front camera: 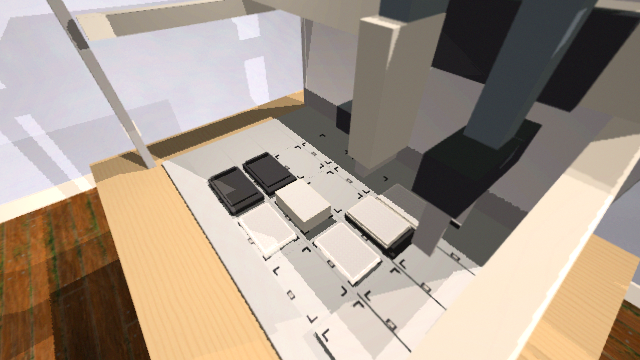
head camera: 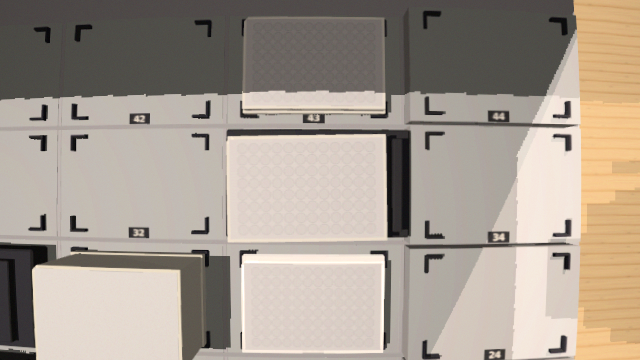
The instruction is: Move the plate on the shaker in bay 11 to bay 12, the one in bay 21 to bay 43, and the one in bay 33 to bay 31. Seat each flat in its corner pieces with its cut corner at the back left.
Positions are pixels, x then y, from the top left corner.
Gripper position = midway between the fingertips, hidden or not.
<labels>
gripper: front camera 436, 234; not seen in the head camera view (out of frame)
white plate: front camera; head camera
tall white block: front camera; head camera
same spot on white plate: [front camera: 352, 257] = [head camera: 340, 314]
same spot on tall white block: [head camera: 90, 297] = [front camera: 305, 192]
</labels>
